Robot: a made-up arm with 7 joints. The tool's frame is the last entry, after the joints.
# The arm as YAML. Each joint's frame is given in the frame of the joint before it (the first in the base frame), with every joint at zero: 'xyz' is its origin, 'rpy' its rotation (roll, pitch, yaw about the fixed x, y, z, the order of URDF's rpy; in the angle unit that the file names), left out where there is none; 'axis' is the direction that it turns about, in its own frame. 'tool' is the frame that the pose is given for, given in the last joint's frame.
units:
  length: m
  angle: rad
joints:
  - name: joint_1
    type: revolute
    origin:
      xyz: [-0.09, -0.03, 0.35]
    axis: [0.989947, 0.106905, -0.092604]
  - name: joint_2
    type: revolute
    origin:
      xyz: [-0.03, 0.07, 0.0]
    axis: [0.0, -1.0, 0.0]
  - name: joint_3
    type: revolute
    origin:
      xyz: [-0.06, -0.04, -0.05]
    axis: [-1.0, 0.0, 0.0]
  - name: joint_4
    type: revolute
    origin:
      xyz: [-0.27, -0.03, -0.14]
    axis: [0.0, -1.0, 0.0]
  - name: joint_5
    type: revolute
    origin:
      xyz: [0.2, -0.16, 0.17]
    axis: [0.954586, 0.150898, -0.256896]
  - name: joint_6
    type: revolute
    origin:
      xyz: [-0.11, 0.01, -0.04]
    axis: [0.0, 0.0, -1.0]
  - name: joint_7
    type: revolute
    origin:
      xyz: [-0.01, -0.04, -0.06]
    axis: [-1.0, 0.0, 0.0]
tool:
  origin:
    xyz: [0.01, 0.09, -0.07]
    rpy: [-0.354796, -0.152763, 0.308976]
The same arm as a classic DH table. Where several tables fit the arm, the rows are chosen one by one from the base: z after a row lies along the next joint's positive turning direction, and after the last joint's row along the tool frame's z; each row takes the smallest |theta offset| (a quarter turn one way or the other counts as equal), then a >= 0, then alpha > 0; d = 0 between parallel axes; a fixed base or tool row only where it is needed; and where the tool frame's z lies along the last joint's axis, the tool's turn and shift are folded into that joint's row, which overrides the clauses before.
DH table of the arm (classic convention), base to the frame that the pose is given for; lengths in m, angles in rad. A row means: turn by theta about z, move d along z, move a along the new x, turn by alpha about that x. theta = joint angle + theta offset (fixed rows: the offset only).
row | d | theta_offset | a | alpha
base (fixed) | 0.3414 | -1.4632 | 0.0202 | -1.6635
joint_1 | -0.1231 | -1.5608 | -0.0028 | -1.6779
joint_2 | -0.0332 | 0.0933 | -0.05 | -1.5708
joint_3 | 0.33 | 0 | -0.14 | 1.5708
joint_4 | 0.2127 | -0.2629 | 0.2161 | 1.7223
joint_5 | 0.0399 | 1.5302 | -0.0271 | -1.311
joint_6 | 0.1285 | 0.1568 | 0.04 | -1.5708
joint_7 | 0.01 | 0.3009 | -0.1067 | -1.3268
tool (fixed) | -0.0414 | 1.8152 | 0 | 0

